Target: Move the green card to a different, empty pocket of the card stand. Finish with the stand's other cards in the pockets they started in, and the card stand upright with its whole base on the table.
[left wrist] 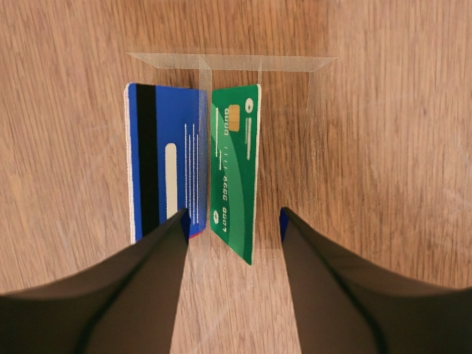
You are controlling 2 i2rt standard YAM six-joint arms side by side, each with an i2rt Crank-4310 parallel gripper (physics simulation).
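Frame: origin at the left arm's base, x ahead, y left, z up, level; centimetres.
Where they show: left gripper, between the fingertips: (234,211).
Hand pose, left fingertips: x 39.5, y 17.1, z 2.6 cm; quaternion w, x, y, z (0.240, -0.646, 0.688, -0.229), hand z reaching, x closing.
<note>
Things, the pixels of their centre, and the offset from my left fingertips. Level surfaces: height alone.
- green card, middle of its body: (230,171) dx +1.7, dy +0.2, dz -1.8 cm
- blue card, middle of its body: (173,169) dx +1.9, dy +3.3, dz -1.9 cm
- stand's clear divider, middle of its body: (230,171) dx +1.6, dy +0.2, dz -2.0 cm
- wooden table, height of its surface: dz -4.5 cm
The clear card stand (231,62) is seen from above in the left wrist view. The green card (235,165) leans in its middle pocket, with its chip side showing and its top edge to the right. A blue card (147,160) with a black stripe leans in the left pocket; a sliver of red shows at its lower edge. The right pocket holds no card. My left gripper (234,211) is open, its fingertips apart on either side of the green card's lower part. The left fingertip overlaps the blue card in view. My right gripper does not show.
The stand's clear divider (205,130) rises between the blue and green cards. Its faint right side wall (313,130) stands to the right of the empty pocket. The wooden table (400,150) lies around the stand.
</note>
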